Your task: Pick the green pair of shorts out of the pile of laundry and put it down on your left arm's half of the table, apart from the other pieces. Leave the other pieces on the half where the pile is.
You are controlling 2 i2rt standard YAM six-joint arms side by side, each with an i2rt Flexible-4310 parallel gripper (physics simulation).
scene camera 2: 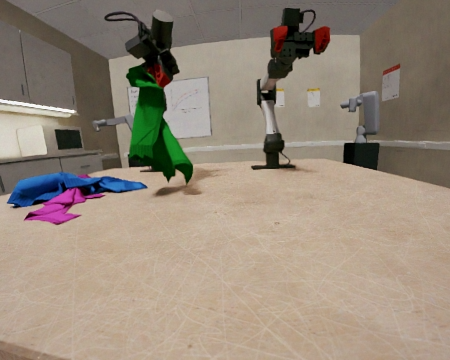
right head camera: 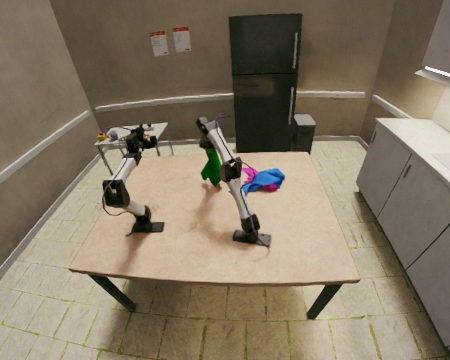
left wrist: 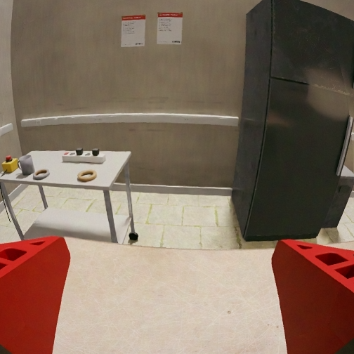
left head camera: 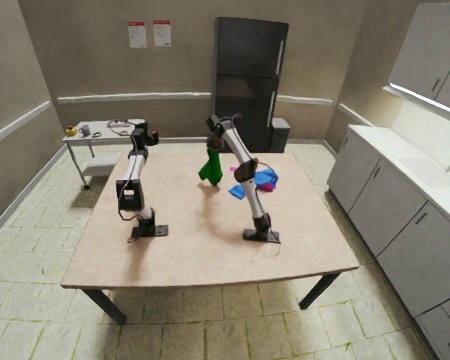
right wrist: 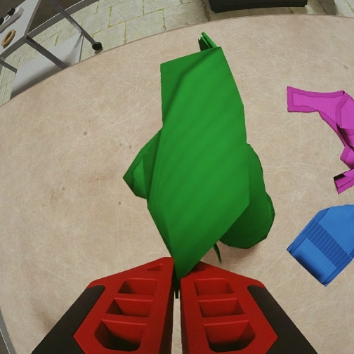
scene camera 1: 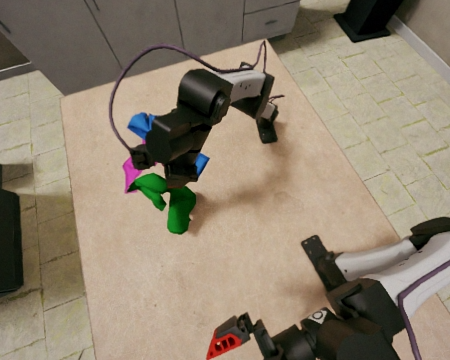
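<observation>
The green shorts (left head camera: 212,169) (right head camera: 212,167) (scene camera 1: 181,207) (scene camera 2: 150,125) (right wrist: 200,155) hang crumpled from my right gripper (scene camera 2: 161,79) (right wrist: 176,265), which is shut on them. Their lower end hangs a little above the table, apart from the other pieces. The blue piece (left head camera: 265,177) (right head camera: 269,180) (scene camera 2: 42,187) (right wrist: 327,245) and the magenta piece (left head camera: 267,188) (right head camera: 249,173) (scene camera 1: 131,175) (scene camera 2: 60,205) (right wrist: 325,102) lie together on the table at the right in both head camera views. My left gripper (scene camera 2: 301,40) (left wrist: 170,253) is open and empty, raised high over the other half.
The wooden table (left head camera: 190,260) (right head camera: 200,260) (scene camera 1: 240,220) (scene camera 2: 280,260) bears both arm bases. A side cart (left head camera: 102,131) (left wrist: 95,172) with small items stands beyond the table's far left edge. A dark fridge (left head camera: 250,85) (right head camera: 265,82) stands behind the table.
</observation>
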